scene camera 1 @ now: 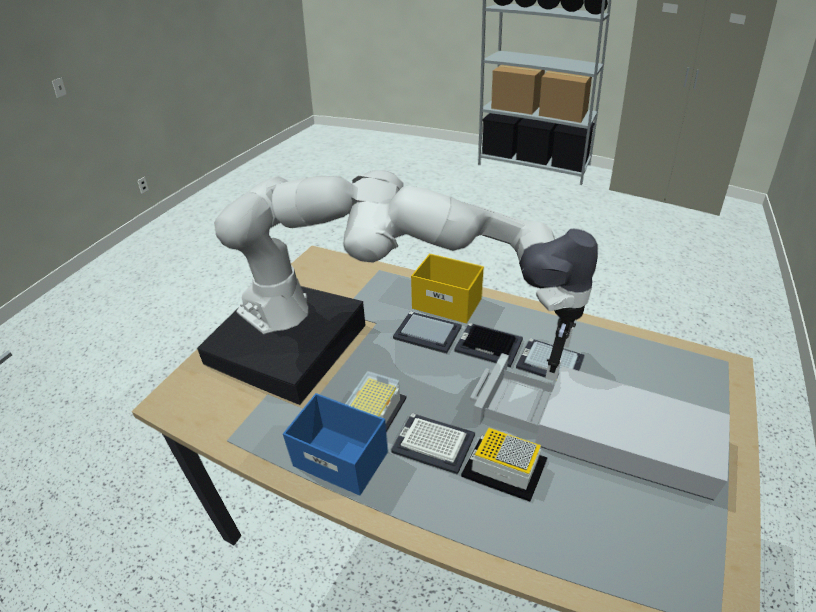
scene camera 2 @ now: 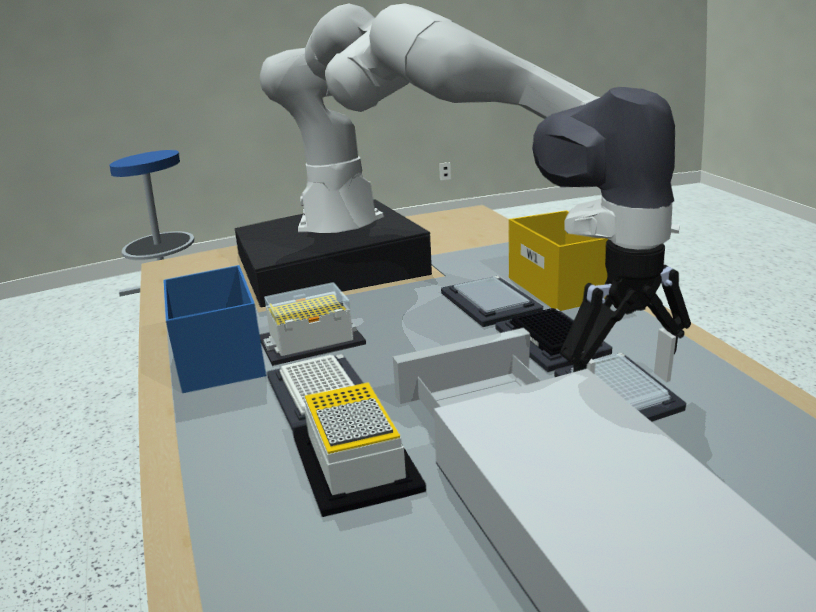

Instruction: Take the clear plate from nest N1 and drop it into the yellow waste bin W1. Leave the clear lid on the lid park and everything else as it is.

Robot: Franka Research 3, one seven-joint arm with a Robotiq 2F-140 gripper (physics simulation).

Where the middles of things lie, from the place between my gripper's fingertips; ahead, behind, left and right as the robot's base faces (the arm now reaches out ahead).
I see my gripper 2 cm past the clear plate (scene camera 2: 637, 388). From my hand the other things lie so: yellow-topped rack (scene camera 2: 358, 447) 2 cm ahead, 37 cm to the right, 3 cm above; black plate (scene camera 2: 548, 329) 20 cm behind, 2 cm to the right; clear lid (scene camera 2: 490, 294) 37 cm behind, 6 cm to the right.
